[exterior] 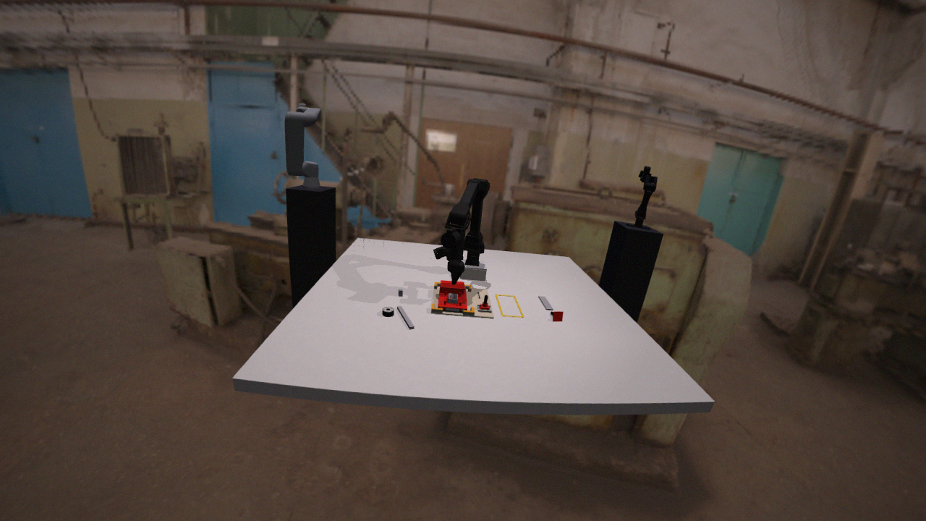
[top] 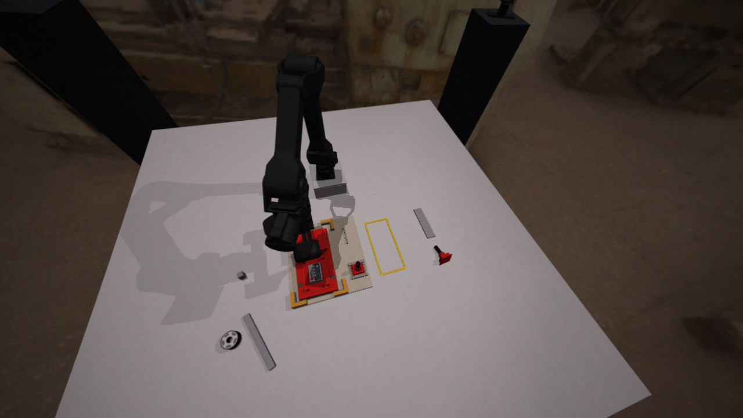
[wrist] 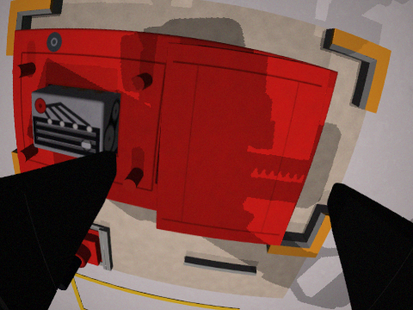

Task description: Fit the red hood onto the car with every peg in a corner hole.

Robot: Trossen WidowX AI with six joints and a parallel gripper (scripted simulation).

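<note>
Now: gripper tip 3 cm above the red hood. The rest, counted from my gripper tip: grey engine block 9 cm ahead, 5 cm below, 2 cm to the left; wheel 22 cm ahead, 20 cm to the right, 6 cm below.
</note>
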